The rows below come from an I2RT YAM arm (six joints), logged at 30 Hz.
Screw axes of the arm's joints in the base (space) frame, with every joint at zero. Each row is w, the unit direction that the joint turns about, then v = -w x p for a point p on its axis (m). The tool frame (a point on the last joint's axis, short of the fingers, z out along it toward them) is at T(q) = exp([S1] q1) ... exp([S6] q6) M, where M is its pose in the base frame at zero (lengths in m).
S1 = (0, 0, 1, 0, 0, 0)
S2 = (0, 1, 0, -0.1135, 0, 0.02)
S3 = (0, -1, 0, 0.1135, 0, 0.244)
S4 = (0, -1, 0, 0.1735, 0, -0.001)
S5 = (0, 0, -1, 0, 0.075, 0)
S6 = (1, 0, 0, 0, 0.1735, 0)
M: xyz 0.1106 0 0.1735 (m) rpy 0 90 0 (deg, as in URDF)
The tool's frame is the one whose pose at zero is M.
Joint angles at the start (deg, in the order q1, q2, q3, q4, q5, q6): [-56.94 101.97 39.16 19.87 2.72 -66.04]
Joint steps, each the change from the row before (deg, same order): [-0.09 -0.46 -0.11 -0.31 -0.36 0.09]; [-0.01 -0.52 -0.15 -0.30 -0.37 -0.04]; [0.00 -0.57 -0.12 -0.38 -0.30 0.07]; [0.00 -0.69 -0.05 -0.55 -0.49 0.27]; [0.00 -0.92 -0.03 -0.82 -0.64 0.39]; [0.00 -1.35 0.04 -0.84 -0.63 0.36]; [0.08 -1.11 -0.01 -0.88 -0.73 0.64]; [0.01 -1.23 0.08 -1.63 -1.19 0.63]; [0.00 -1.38 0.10 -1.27 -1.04 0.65]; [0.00 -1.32 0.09 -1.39 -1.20 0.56]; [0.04 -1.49 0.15 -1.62 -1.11 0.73]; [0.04 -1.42 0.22 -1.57 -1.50 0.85]
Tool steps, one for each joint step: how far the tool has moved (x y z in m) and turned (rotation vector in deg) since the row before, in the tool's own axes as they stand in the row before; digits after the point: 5 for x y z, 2 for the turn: [0.00012 -0.00061 -0.00163 -0.09 -0.28 0.15]; [-0.00029 -0.00041 -0.00188 -0.08 -0.36 -0.03]; [-0.00039 -0.00060 -0.00204 -0.06 -0.30 0.07]; [-0.00073 -0.00106 -0.00244 -0.12 -0.48 0.27]; [-0.00100 -0.00142 -0.00326 -0.20 -0.61 0.39]; [-0.00184 -0.00316 -0.00481 0.23 -0.80 0.36]; [-0.00179 -0.00172 -0.00399 -0.14 -0.81 0.58]; [-0.00156 -0.00126 -0.00445 -0.81 -0.94 0.63]; [-0.00208 -0.00235 -0.00507 -0.28 -1.02 0.64]; [-0.00200 -0.00171 -0.00491 -0.53 -1.08 0.56]; [-0.00247 -0.00188 -0.00561 -0.52 -1.02 0.70]; [-0.00287 -0.00184 -0.00545 -0.68 -1.37 0.82]
